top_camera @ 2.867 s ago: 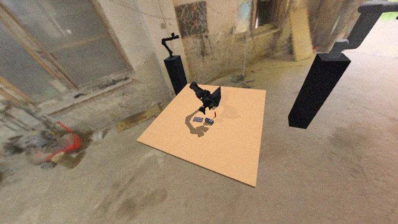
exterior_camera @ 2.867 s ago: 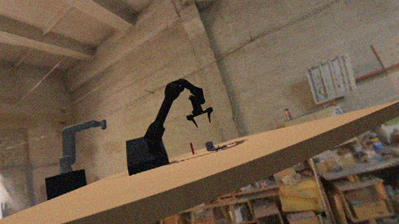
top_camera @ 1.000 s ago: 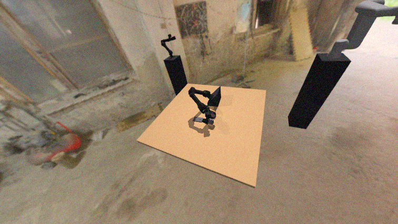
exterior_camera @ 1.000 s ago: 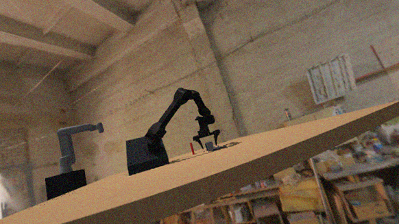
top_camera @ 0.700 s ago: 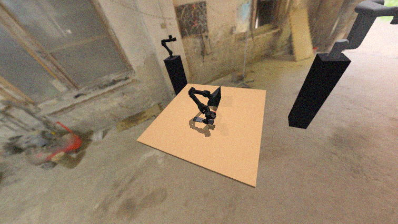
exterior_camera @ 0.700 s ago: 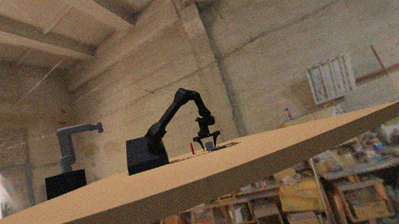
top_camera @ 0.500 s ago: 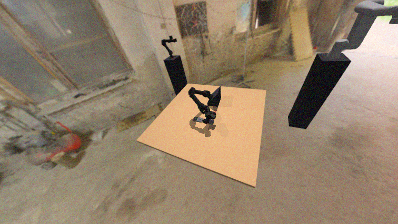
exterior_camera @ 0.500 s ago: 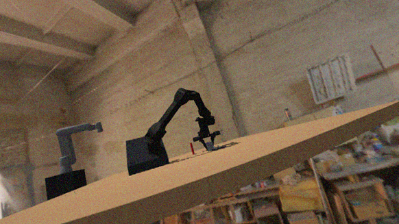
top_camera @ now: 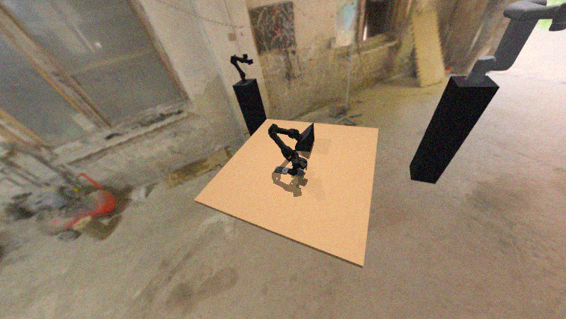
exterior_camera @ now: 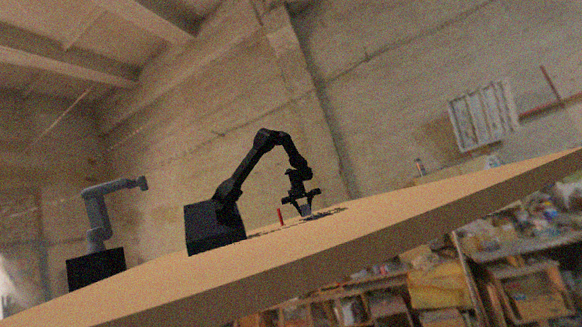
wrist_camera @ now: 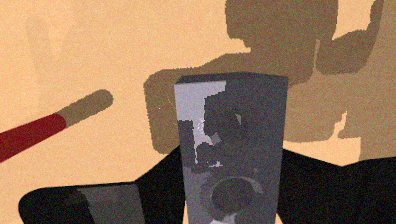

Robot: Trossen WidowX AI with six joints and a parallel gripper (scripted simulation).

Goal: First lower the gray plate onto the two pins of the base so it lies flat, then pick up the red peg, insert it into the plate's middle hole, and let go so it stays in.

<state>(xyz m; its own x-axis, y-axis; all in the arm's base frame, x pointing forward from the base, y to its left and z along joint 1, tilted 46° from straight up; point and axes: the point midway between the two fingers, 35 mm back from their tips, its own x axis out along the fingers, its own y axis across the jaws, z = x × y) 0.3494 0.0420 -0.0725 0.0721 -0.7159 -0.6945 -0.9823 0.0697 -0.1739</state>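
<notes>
Right now the dark base is 1 cm behind my gripper tip, 15 cm to the right of it and 1 cm below it. Also, from my gripper tip: red peg 11 cm behind, 4 cm to the left, 2 cm above; then gray plate 3 cm above.
</notes>
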